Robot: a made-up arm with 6 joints.
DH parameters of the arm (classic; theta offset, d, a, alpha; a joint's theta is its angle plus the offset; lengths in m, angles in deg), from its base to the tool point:
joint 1: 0 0.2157 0 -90
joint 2: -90 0 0.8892 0
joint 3: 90 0.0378 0 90
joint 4: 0 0.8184 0 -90
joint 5: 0 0 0 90
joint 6: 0 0.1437 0 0
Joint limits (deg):
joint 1: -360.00..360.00
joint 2: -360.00..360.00
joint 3: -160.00..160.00
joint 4: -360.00..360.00
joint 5: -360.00..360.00
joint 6: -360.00..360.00
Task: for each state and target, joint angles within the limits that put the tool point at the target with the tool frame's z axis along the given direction. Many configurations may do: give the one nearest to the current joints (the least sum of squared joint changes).
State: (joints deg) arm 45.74 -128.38 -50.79 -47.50 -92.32 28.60
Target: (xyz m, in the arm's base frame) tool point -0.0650 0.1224 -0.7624 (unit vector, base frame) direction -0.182 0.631 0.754
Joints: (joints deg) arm 9.69 -130.62 -101.05 -50.08 -121.68 28.60
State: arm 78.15 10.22 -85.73 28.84 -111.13 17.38
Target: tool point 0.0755 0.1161 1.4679 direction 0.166 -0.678 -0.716
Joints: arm 66.50 43.87 -73.12 26.86 -110.69 17.38
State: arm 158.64 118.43 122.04 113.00 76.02 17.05
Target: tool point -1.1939 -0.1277 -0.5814 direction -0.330 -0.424 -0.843
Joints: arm 181.45 83.63 77.55 96.91 24.75 17.05
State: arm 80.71 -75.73 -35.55 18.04 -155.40 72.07
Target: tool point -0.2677 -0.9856 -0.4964 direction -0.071 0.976 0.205
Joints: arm 78.99 -87.91 -73.15 -17.21 -120.04 72.07
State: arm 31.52 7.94 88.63 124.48 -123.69 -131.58
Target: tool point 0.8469 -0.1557 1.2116 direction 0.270 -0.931 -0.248
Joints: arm -4.24 0.10 79.88 108.45 -73.16 -131.58
